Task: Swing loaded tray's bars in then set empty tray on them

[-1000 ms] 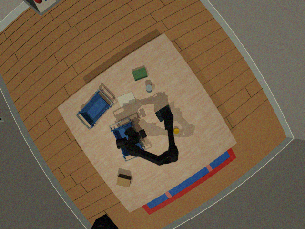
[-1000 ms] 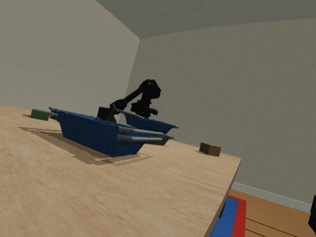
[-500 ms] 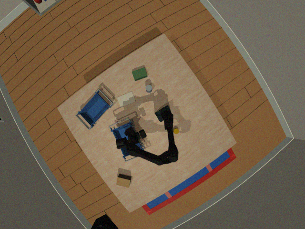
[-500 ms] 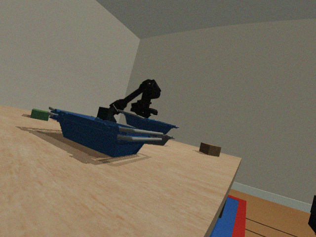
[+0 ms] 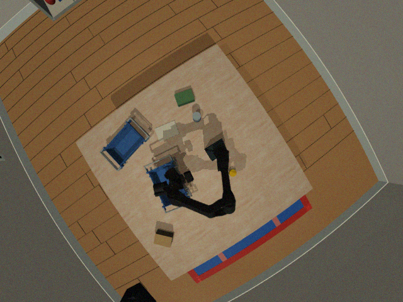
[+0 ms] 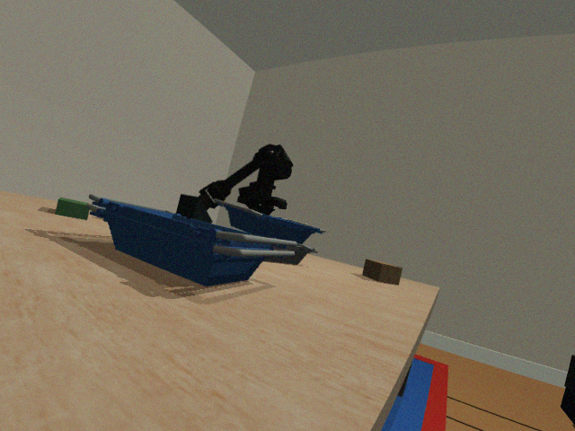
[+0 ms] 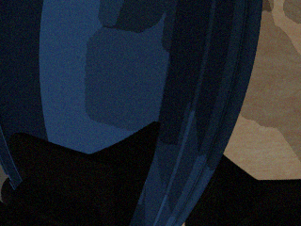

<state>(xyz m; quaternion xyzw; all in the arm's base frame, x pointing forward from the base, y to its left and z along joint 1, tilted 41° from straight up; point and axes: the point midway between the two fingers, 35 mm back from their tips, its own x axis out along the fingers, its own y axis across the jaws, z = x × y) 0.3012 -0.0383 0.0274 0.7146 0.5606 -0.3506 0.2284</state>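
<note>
The blue tray lies 7 cm ahead of my gripper tip, 3 cm above it and 2 cm to the right of it. The rest, counted from my gripper tip: grey cylinder: 34 cm behind, 25 cm to the right, 5 cm below; then pale sheet: 30 cm to the right, 12 cm behind, 8 cm below; then yellow disc: 30 cm behind, 20 cm to the left, 8 cm below.
</note>
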